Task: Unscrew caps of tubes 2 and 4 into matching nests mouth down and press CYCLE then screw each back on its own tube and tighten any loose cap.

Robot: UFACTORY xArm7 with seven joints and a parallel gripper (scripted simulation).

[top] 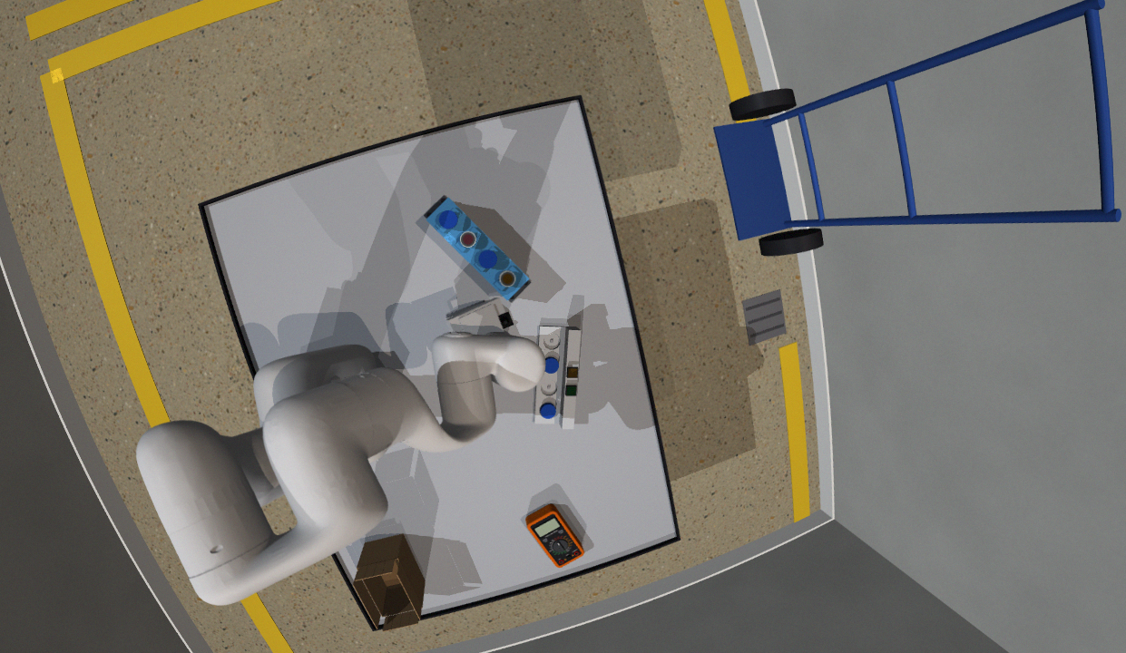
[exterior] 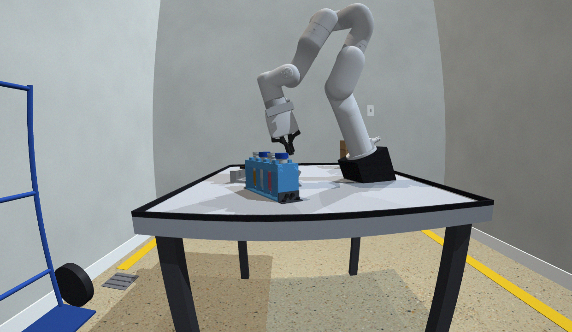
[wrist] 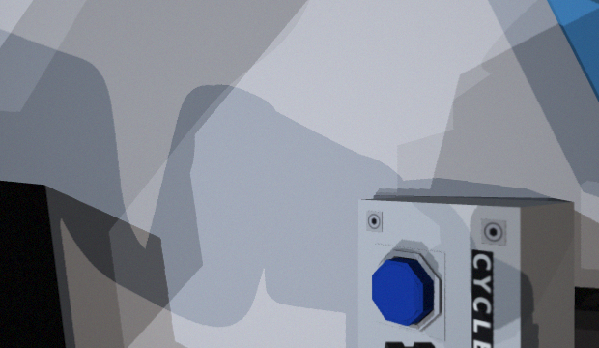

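Right now the blue cycle key is 1 cm behind my hand, 2 cm to the left of it and 6 cm below it. The rest, counted from my hand: key housing: 1 cm ahead, 7 cm below; then threaded tube neck: 12 cm ahead, 8 cm to the left, 1 cm below; then green ready key: 1 cm behind, 2 cm to the right, 6 cm below.
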